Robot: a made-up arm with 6 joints. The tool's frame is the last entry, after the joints. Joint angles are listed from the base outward. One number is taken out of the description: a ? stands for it. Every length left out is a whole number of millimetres.
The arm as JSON. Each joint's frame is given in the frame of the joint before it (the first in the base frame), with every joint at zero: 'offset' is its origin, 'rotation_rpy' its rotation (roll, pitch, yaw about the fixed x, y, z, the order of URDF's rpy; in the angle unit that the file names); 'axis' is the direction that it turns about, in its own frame. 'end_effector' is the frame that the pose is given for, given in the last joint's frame.
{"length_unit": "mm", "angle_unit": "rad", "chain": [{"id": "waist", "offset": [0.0, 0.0, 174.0], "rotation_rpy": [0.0, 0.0, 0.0], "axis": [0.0, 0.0, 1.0]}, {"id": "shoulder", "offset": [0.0, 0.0, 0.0], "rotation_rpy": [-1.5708, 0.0, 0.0], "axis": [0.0, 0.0, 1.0]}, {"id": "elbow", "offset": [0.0, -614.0, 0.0], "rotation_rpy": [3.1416, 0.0, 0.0], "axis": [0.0, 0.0, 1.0]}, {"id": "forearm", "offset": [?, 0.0, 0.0], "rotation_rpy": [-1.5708, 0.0, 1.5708], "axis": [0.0, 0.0, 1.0]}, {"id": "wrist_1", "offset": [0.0, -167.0, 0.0], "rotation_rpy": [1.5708, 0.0, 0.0], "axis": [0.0, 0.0, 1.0]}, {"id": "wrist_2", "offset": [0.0, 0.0, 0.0], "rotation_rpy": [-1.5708, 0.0, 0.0], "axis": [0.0, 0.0, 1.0]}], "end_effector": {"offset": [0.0, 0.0, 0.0], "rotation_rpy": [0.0, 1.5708, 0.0]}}
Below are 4 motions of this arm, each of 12 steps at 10 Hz.
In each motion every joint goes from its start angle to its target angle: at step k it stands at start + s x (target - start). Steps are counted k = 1, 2, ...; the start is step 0. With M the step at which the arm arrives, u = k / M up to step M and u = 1 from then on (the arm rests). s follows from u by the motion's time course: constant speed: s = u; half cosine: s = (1 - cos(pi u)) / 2; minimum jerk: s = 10 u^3 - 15 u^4 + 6 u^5.
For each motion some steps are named. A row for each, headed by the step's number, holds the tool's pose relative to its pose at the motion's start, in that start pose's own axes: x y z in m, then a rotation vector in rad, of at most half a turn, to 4 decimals.
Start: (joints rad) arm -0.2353 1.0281 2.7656 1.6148 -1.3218 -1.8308
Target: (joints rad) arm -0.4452 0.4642 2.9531 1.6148 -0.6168 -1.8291
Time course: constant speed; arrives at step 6
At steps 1, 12:
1: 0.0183 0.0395 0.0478 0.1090 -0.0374 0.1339
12: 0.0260 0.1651 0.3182 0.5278 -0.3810 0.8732

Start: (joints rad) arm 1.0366 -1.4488 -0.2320 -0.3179 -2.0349 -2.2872
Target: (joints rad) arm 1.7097 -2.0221 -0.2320 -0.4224 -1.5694 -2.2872
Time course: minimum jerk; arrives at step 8
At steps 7, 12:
7: 0.2092 0.1148 0.3665 -0.4267 1.1432 0.2301
12: 0.2149 0.1179 0.3707 -0.4287 1.1640 0.2312

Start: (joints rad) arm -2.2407 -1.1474 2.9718 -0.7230 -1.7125 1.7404
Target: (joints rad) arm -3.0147 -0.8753 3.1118 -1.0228 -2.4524 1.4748
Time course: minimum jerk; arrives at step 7
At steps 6, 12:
6: 0.3829 0.1310 0.5010 -0.4185 -0.7436 1.0680
12: 0.3866 0.1377 0.5142 -0.4370 -0.7528 1.0941

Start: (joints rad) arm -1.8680 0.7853 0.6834 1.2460 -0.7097 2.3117
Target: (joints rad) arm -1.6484 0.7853 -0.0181 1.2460 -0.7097 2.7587
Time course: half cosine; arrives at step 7
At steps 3, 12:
3: 0.0031 -0.1011 0.0380 -0.3741 -0.1438 -0.1445
12: -0.0320 -0.2356 0.1323 -0.9855 -0.3128 -0.3934

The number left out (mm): 276.0
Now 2 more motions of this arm.
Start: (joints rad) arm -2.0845 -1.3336 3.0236 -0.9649 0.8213 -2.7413
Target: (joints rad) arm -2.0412 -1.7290 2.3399 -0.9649 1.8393 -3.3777
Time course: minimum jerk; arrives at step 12
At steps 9, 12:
9: 0.1309 -0.0214 0.0980 0.3128 0.7692 0.1213
12: 0.1464 -0.0263 0.1037 0.3377 0.8625 0.0940

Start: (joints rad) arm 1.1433 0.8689 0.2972 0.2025 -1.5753 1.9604
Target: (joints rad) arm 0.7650 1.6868 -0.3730 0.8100 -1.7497 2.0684
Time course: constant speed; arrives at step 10
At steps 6, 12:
6: 0.3922 -0.1465 -0.1224 -0.2721 -0.2590 0.9522
12: 0.6789 -0.1493 -0.0873 -0.7042 -0.5064 1.4228

